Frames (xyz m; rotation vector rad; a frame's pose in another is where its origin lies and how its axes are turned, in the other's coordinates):
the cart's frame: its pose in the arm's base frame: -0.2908 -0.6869 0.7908 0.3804 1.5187 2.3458
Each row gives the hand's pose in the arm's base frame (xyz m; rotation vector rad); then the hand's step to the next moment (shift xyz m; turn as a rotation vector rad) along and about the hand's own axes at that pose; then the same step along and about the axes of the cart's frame.
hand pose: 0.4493 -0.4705 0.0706 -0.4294 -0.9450 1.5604
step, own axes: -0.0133 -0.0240 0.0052 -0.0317 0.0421 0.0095
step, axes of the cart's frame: -0.0186 0.0208 0.0006 0.0100 -0.0156 -0.0503
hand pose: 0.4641 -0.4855 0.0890 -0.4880 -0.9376 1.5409
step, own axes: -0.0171 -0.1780 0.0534 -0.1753 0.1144 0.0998
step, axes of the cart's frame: -0.0738 0.1589 0.0644 0.0198 0.0264 -0.2295
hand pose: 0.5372 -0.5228 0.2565 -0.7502 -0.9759 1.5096
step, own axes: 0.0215 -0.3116 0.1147 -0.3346 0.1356 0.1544
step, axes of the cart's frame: -0.0154 0.2943 0.1544 -0.0194 0.0912 -0.3814
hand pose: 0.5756 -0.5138 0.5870 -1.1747 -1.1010 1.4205
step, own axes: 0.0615 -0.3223 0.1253 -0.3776 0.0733 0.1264
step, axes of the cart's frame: 0.1372 0.2714 0.1757 -0.0647 0.1566 -0.3677
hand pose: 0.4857 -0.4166 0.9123 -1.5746 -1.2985 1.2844
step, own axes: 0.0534 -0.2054 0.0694 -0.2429 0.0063 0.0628
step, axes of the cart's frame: 0.1565 0.1256 0.0979 -0.0418 0.1349 -0.2075
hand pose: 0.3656 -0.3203 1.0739 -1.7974 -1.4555 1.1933
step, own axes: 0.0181 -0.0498 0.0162 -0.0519 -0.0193 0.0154
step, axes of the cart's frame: 0.0476 0.0194 0.0208 0.0047 0.0430 -0.0378
